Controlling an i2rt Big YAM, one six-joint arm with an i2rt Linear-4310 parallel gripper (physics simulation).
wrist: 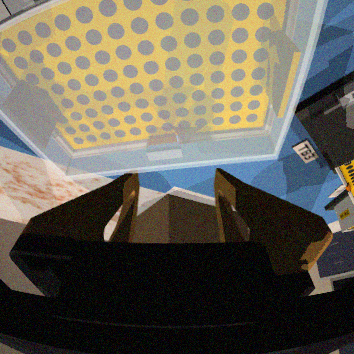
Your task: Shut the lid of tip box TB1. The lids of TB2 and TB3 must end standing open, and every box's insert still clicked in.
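Frame: origin at the arm's base, x back, y right, z up, level; metres.
Where they show: gripper, fingertip midpoint: [176, 176].
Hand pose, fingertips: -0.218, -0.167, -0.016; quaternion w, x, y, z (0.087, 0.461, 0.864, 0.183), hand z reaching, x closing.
Things, the pixels of their top centre, and the offset from my fingertips, as dx, dy, dz. "pt": a spot on its surface instead. Level surfaces: height alone.
- large tip box with a clear lid, middle of its top: [147, 130] -0.034, -0.037, +0.007
- TB3's dark box, surface spot: [327, 131] pt -0.070, +0.107, -0.042
- blue patterned surface, its level: dz -0.071
- grey part with a yellow sticker, surface spot: [344, 214] pt -0.002, +0.371, -0.035
A large tip box with a clear lid [220, 150] fills the upper part of the wrist view. Its yellow insert [204, 89] with rows of grey holes shows through the lid; no label on this box is in view, and the lid's exact tilt is hard to tell. My gripper [176, 176] is partly open and empty, its fingertips just below the lid's near edge in the view. TB3's dark box [327, 131] is at the right edge, partly cut off, with its label [305, 151] beside it and a bit of yellow insert [349, 172]. TB2 cannot be identified here.
A blue patterned surface [325, 60] lies around the boxes. A pale, brown-flecked surface [30, 175] is at the left. A grey part with a yellow sticker [344, 214] and a dark blue panel [337, 255] are at the lower right. A brown faceted shape [170, 220] shows between the fingers, beyond them.
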